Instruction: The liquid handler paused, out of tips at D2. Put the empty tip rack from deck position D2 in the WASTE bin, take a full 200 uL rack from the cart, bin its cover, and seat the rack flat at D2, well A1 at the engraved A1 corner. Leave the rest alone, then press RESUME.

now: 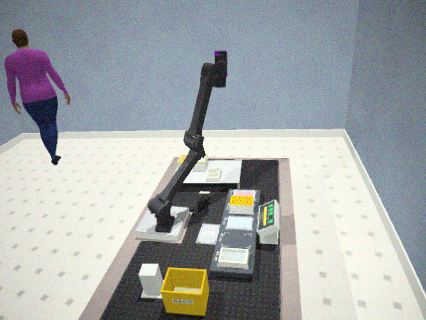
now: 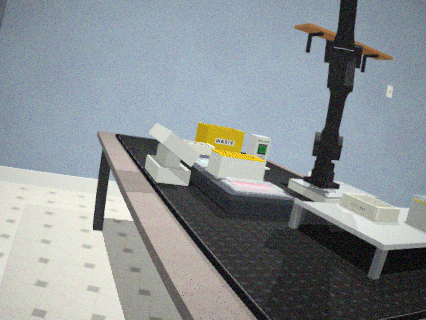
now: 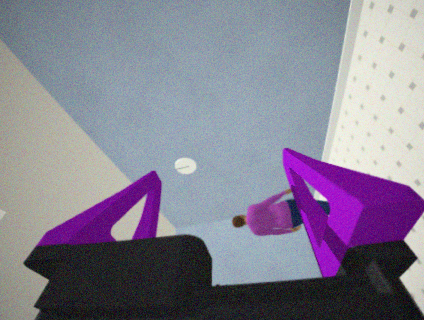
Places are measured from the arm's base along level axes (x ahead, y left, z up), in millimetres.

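Where they show: gripper, fingertip midpoint: (image 3: 217, 166); arm's base, origin of the base link: (image 1: 165, 224) (image 2: 320, 184).
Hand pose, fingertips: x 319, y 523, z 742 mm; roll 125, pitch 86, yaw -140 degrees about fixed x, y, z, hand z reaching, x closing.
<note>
Each offset is from my fingertips to the top centre of the thing. "spot": to the spot under its first point.
My gripper (image 1: 221, 64) (image 3: 217, 166) is open and empty, raised high above the table, its fingers towards the wall. The dark deck (image 1: 239, 240) (image 2: 265, 206) bears a yellow-topped tip rack {dx +98, dy -406, dz -664 mm} (image 1: 242, 201) (image 2: 236, 165), a pale plate {dx +88, dy -530, dz -710 mm} (image 1: 239, 222) and a pale rack {dx +70, dy -777, dz -693 mm} (image 1: 233, 257) at its near end; a bare position lies between the last two. I cannot read which is D2. The yellow WASTE bin {dx -113, dy -967, dz -637 mm} (image 1: 172, 304) (image 2: 220, 135) holds something pale. The white cart {dx -145, dy -10, dz -706 mm} (image 1: 230, 170) (image 2: 385, 237) bears a pale rack {dx -93, dy -79, dz -680 mm} (image 1: 214, 174) (image 2: 370, 207) and a yellow-topped rack (image 1: 201, 163) (image 2: 419, 212).
A white box {dx -275, dy -916, dz -642 mm} (image 1: 151, 279) (image 2: 260, 146) with a green button stands beside the bin. A tilted screen unit (image 1: 268, 222) (image 2: 174, 144) stands beside the deck. A pale flat piece {spot: dx -82, dy -562, dz -764 mm} (image 1: 207, 233) lies near the arm's base. A person (image 1: 35, 80) (image 3: 270, 217) is beyond the table. A wall shelf (image 2: 372, 51) shows behind the arm.
</note>
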